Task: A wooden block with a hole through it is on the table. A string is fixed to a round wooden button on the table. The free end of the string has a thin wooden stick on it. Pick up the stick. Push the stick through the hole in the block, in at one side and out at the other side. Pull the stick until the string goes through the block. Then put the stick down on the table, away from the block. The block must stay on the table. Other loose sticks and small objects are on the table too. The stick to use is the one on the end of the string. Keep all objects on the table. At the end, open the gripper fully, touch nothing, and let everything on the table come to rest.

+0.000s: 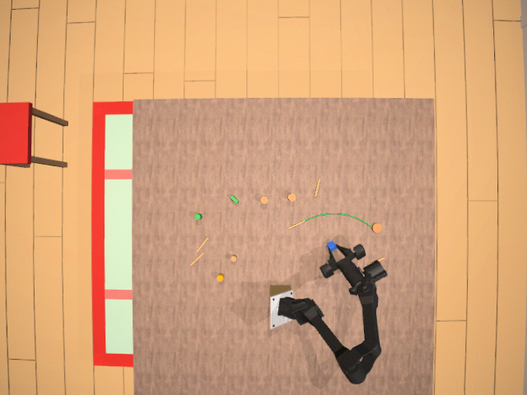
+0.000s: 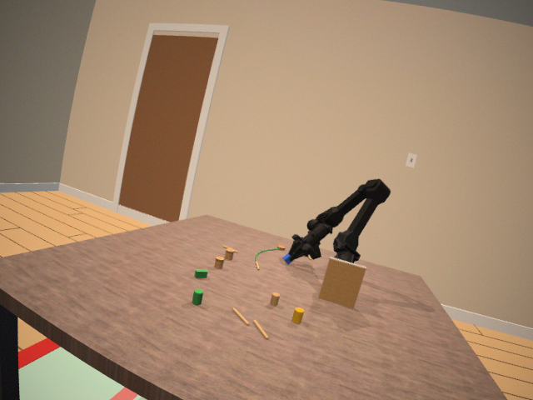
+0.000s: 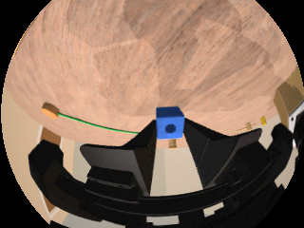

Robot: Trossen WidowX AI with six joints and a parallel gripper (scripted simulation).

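Now: the blue block right at my gripper tip. From my gripper tip the other things lie so: yellow peg: 20 cm behind, 44 cm to the left; round wooden button: 11 cm ahead, 18 cm to the right, 2 cm below; thin wooden stick: 7 cm ahead, 15 cm to the left, 2 cm below.
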